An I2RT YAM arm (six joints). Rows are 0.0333 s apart.
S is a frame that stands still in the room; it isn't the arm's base.
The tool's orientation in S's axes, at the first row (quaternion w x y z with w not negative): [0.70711, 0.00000, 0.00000, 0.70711]
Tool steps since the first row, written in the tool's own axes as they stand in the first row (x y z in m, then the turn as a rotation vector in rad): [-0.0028, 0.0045, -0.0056, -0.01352, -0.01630, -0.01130]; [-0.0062, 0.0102, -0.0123, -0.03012, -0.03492, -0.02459]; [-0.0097, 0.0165, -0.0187, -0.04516, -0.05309, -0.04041]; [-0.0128, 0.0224, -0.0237, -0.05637, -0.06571, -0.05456]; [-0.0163, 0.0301, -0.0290, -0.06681, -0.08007, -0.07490]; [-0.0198, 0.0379, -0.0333, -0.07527, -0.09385, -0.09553]
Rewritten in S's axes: [-0.0045, -0.0028, -0.0056, 0.01630, -0.01352, -0.01130]; [-0.0102, -0.0062, -0.0123, 0.03492, -0.03012, -0.02459]; [-0.0165, -0.0097, -0.0187, 0.05309, -0.04516, -0.04041]; [-0.0224, -0.0128, -0.0237, 0.06571, -0.05637, -0.05456]; [-0.0301, -0.0163, -0.0290, 0.08007, -0.06681, -0.07490]; [-0.0379, -0.0198, -0.0333, 0.09385, -0.07527, -0.09553]
